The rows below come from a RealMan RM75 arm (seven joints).
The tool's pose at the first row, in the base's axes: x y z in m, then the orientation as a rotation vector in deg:
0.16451, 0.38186, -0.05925, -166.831, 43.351, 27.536
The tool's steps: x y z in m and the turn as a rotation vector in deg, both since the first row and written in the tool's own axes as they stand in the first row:
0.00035, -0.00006, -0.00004, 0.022, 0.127, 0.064
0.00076, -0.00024, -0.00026, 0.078, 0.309, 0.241
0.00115, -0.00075, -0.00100, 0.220, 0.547, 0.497
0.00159, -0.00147, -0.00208, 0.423, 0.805, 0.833
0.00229, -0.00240, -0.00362, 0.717, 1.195, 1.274
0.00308, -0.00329, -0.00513, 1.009, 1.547, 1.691
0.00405, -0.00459, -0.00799, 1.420, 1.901, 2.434
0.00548, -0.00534, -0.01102, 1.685, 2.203, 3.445
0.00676, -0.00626, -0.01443, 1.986, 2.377, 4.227
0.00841, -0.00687, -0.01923, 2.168, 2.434, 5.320
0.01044, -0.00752, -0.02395, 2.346, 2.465, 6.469
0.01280, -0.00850, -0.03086, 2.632, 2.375, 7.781
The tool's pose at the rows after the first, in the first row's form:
0.16484, 0.38175, -0.05932, -166.854, 43.463, 27.350
0.16533, 0.38168, -0.05925, -166.843, 43.752, 27.080
0.16611, 0.38182, -0.05867, -166.758, 44.167, 26.692
0.16712, 0.38206, -0.05778, -166.605, 44.704, 26.253
0.16858, 0.38229, -0.05654, -166.397, 45.414, 25.588
0.17009, 0.38245, -0.05536, -166.175, 46.080, 24.977
0.17232, 0.38266, -0.05295, -165.752, 47.229, 24.331
0.17471, 0.38214, -0.05054, -165.358, 48.764, 23.856
0.17716, 0.38178, -0.04772, -164.929, 49.938, 23.523
0.18016, 0.38075, -0.04370, -164.458, 51.555, 23.441
0.18346, 0.37959, -0.03989, -163.948, 53.247, 23.401
0.18781, 0.37819, -0.03411, -163.214, 55.152, 23.488

